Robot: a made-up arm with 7 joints. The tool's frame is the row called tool.
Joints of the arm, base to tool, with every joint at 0 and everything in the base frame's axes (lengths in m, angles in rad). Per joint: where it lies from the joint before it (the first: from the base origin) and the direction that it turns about. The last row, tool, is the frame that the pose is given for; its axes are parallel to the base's.
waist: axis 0 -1 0 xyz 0.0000 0.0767 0.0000
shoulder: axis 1 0 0 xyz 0.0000 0.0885 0.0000
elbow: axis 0 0 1 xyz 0.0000 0.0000 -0.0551
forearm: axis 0 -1 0 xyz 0.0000 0.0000 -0.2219
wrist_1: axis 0 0 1 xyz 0.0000 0.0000 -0.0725
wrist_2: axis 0 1 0 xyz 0.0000 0.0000 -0.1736
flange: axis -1 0 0 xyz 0.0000 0.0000 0.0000
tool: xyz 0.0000 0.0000 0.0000
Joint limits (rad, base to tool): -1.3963..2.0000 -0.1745..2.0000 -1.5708..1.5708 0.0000..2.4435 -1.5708..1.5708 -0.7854..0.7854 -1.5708..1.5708
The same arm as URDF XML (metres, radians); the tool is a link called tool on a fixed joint. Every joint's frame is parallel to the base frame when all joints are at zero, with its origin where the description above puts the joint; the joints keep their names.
<robot name="arm">
  <joint name="waist" type="revolute">
    <parent link="base_link"/>
    <child link="link1"/>
    <origin xyz="0 0.0767 0" rpy="0 0 0"/>
    <axis xyz="0 -1 0"/>
    <limit lower="-1.3963" upper="2"/>
  </joint>
  <joint name="shoulder" type="revolute">
    <parent link="link1"/>
    <child link="link2"/>
    <origin xyz="0 0.0885 0" rpy="0 0 0"/>
    <axis xyz="1 0 0"/>
    <limit lower="-0.1745" upper="2"/>
  </joint>
  <joint name="elbow" type="revolute">
    <parent link="link2"/>
    <child link="link3"/>
    <origin xyz="0 0 -0.0551" rpy="0 0 0"/>
    <axis xyz="0 0 1"/>
    <limit lower="-1.5708" upper="1.5708"/>
  </joint>
  <joint name="forearm" type="revolute">
    <parent link="link3"/>
    <child link="link4"/>
    <origin xyz="0 0 -0.2219" rpy="0 0 0"/>
    <axis xyz="0 -1 0"/>
    <limit lower="0" upper="2.4435"/>
  </joint>
  <joint name="wrist_1" type="revolute">
    <parent link="link4"/>
    <child link="link5"/>
    <origin xyz="0 0 -0.0725" rpy="0 0 0"/>
    <axis xyz="0 0 1"/>
    <limit lower="-1.5708" upper="1.5708"/>
  </joint>
  <joint name="wrist_2" type="revolute">
    <parent link="link5"/>
    <child link="link6"/>
    <origin xyz="0 0 -0.1736" rpy="0 0 0"/>
    <axis xyz="0 1 0"/>
    <limit lower="-0.7854" upper="0.7854"/>
  </joint>
  <joint name="flange" type="revolute">
    <parent link="link6"/>
    <child link="link7"/>
    <origin xyz="0 0 0" rpy="0 0 0"/>
    <axis xyz="-1 0 0"/>
    <limit lower="-1.5708" upper="1.5708"/>
  </joint>
  <joint name="tool_joint" type="fixed">
    <parent link="link7"/>
    <child link="tool"/>
    <origin xyz="0 0 0" rpy="0 0 0"/>
  </joint>
  <link name="base_link"/>
  <link name="link1"/>
  <link name="link2"/>
  <link name="link3"/>
  <link name="link4"/>
  <link name="link5"/>
  <link name="link6"/>
  <link name="link7"/>
  <link name="tool"/>
</robot>

